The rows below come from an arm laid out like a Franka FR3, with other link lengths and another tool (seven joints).
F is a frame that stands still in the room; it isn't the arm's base.
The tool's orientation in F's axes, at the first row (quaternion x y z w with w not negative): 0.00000, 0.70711, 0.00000, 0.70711
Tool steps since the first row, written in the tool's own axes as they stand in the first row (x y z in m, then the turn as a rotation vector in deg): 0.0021, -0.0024, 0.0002, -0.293, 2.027, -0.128; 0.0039, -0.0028, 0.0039, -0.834, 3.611, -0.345; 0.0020, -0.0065, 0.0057, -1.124, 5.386, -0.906; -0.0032, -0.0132, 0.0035, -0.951, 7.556, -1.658; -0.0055, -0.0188, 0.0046, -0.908, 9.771, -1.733
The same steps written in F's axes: 0.0002, -0.0024, -0.0021, -0.128, 2.027, 0.293; 0.0039, -0.0028, -0.0039, -0.345, 3.611, 0.834; 0.0057, -0.0065, -0.0020, -0.906, 5.386, 1.124; 0.0035, -0.0132, 0.0032, -1.658, 7.556, 0.951; 0.0046, -0.0188, 0.0055, -1.733, 9.771, 0.908
